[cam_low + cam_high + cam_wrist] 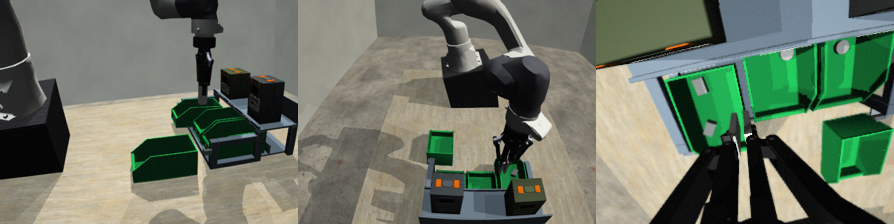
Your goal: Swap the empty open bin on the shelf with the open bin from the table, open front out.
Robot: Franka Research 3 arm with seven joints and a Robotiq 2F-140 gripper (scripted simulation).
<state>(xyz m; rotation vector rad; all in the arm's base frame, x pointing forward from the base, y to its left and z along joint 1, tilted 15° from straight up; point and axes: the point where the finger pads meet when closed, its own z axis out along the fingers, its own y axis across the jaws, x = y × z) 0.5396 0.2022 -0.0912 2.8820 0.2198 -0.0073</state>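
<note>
The olive case is 130 mm ahead of my hand, 70 mm to the left of it and 20 mm above it. The rest, counted from my hand: dark grey case 160 mm ahead, 160 mm to the right, 30 mm above.
</note>
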